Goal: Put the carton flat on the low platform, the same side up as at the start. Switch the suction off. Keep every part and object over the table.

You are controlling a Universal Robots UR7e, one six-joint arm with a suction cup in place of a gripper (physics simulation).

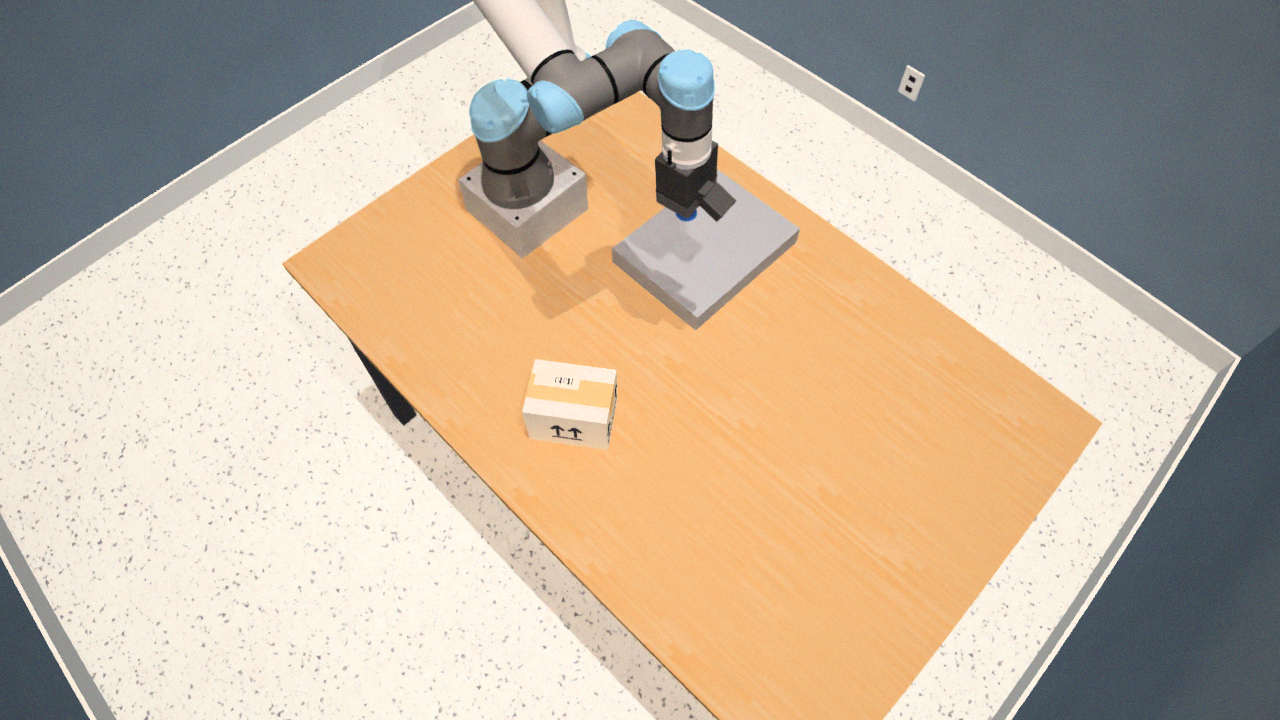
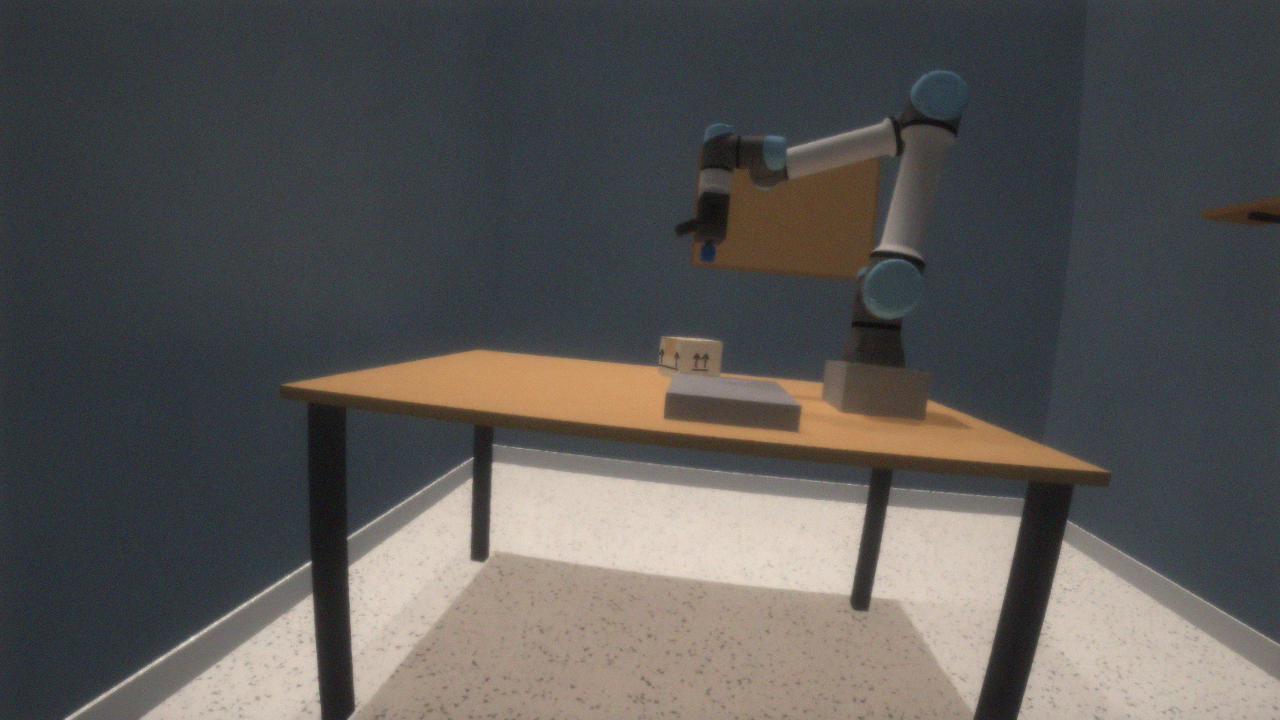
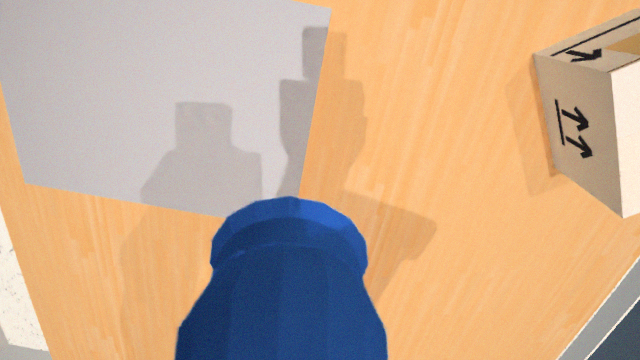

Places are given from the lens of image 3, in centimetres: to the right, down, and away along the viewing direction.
my suction cup [image 3: 286, 271]: 0, 1, 5
low grey platform [image 3: 206, 114]: -12, -7, 34
carton [image 3: 581, 79]: 23, -9, 28
The marked spots on the low grey platform and my suction cup are 32 cm apart.
